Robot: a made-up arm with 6 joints. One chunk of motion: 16 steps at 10 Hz.
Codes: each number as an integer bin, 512 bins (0 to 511) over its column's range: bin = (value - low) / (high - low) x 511, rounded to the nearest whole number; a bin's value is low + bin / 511 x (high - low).
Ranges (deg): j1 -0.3..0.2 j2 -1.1..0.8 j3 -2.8..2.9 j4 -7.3..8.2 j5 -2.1..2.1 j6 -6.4..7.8
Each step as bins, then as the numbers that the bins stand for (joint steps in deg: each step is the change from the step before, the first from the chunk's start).
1 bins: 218 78 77 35 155 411
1 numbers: -0.087 -0.810 -1.941 -6.238 -0.826 5.021
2 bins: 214 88 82 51 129 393
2 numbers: -0.091 -0.773 -1.885 -5.753 -1.040 4.521
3 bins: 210 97 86 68 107 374
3 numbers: -0.095 -0.739 -1.841 -5.237 -1.221 3.993
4 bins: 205 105 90 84 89 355
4 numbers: -0.099 -0.710 -1.796 -4.752 -1.368 3.465
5 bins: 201 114 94 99 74 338
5 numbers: -0.103 -0.676 -1.751 -4.297 -1.492 2.993
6 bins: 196 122 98 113 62 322
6 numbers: -0.108 -0.646 -1.707 -3.872 -1.590 2.548
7 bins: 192 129 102 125 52 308
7 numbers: -0.112 -0.620 -1.662 -3.508 -1.673 2.159
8 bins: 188 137 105 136 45 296
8 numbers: -0.116 -0.591 -1.629 -3.175 -1.730 1.825
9 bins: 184 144 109 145 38 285
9 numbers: -0.120 -0.565 -1.584 -2.902 -1.788 1.520
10 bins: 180 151 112 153 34 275
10 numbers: -0.124 -0.539 -1.551 -2.659 -1.821 1.242
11 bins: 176 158 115 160 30 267
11 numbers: -0.128 -0.513 -1.517 -2.447 -1.853 1.020
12 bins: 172 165 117 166 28 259
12 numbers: -0.132 -0.486 -1.495 -2.265 -1.870 0.797
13 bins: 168 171 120 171 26 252
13 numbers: -0.136 -0.464 -1.461 -2.113 -1.886 0.603
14 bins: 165 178 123 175 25 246
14 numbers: -0.139 -0.438 -1.428 -1.992 -1.895 0.436
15 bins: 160 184 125 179 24 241
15 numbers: -0.143 -0.416 -1.406 -1.870 -1.903 0.297
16 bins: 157 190 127 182 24 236
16 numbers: -0.146 -0.394 -1.383 -1.779 -1.903 0.158
